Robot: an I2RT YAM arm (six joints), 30 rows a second.
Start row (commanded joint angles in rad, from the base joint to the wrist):
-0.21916 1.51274 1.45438 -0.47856 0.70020 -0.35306
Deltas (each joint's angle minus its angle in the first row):
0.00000 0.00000 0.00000 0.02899 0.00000 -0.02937
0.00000 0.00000 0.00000 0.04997 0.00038 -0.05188
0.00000 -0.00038 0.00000 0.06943 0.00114 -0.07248
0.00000 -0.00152 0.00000 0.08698 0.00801 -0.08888
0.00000 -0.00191 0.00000 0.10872 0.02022 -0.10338
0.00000 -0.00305 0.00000 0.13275 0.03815 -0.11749
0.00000 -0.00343 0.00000 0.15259 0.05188 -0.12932
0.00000 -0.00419 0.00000 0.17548 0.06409 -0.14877
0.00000 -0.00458 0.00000 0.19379 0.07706 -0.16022
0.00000 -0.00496 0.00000 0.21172 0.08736 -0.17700
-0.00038 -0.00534 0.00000 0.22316 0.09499 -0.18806
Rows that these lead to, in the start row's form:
-0.21916 1.51274 1.45438 -0.44957 0.70020 -0.38243
-0.21916 1.51274 1.45438 -0.42859 0.70058 -0.40494
-0.21916 1.51236 1.45438 -0.40913 0.70134 -0.42554
-0.21916 1.51122 1.45438 -0.39158 0.70821 -0.44194
-0.21916 1.51083 1.45438 -0.36984 0.72042 -0.45644
-0.21916 1.50969 1.45438 -0.34581 0.73835 -0.47055
-0.21916 1.50931 1.45438 -0.32597 0.75208 -0.48238
-0.21916 1.50855 1.45438 -0.30308 0.76429 -0.50183
-0.21916 1.50816 1.45438 -0.28477 0.77726 -0.51328
-0.21916 1.50778 1.45438 -0.26684 0.78756 -0.53006
-0.21954 1.50740 1.45438 -0.25540 0.79519 -0.54112

